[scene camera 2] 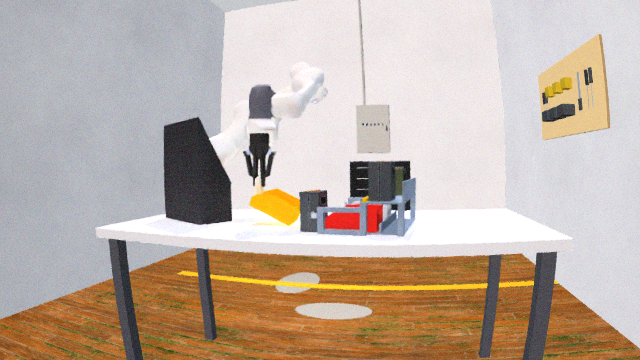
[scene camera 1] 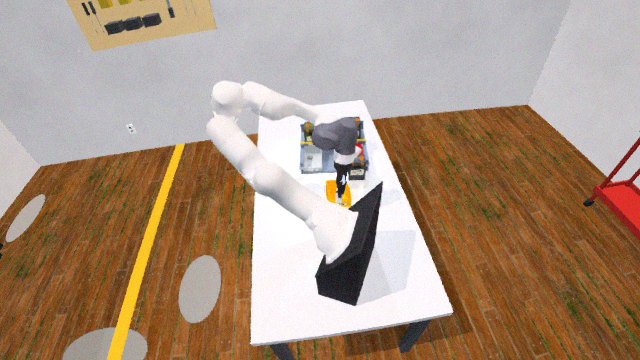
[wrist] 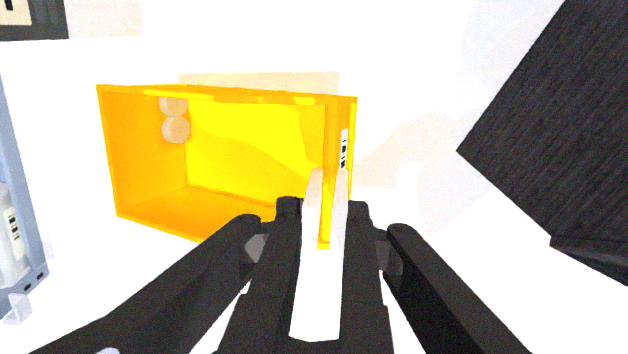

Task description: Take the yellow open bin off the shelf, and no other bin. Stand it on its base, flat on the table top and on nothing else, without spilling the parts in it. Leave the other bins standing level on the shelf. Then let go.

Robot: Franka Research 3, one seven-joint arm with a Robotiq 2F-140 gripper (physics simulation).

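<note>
My gripper (scene camera 1: 340, 196) (scene camera 2: 259, 188) (wrist: 329, 190) is shut on the label-end wall of the yellow open bin (scene camera 1: 331, 189) (scene camera 2: 277, 206) (wrist: 240, 145). The bin hangs tilted in front of the shelf, label end raised, far end low. Its low corner is close above the table top (scene camera 1: 285, 260) (scene camera 2: 450, 235); I cannot tell whether it touches. Two pale round parts (wrist: 175, 120) lie at its low end. The grey-blue shelf (scene camera 1: 302, 161) (scene camera 2: 364, 220) (wrist: 30, 200) holds a red bin (scene camera 2: 345, 220) and a whitish clear bin (scene camera 1: 313, 159) (wrist: 12, 240), among others.
A dark box (scene camera 1: 356, 173) (scene camera 2: 311, 215) (wrist: 55, 20) with orange marks stands at the shelf's front, close to the yellow bin's low end. More dark containers (scene camera 2: 381, 181) stand on the shelf's upper level. The black arm mount (scene camera 1: 345, 275) (scene camera 2: 197, 175) (wrist: 560, 130) is on the opposite side.
</note>
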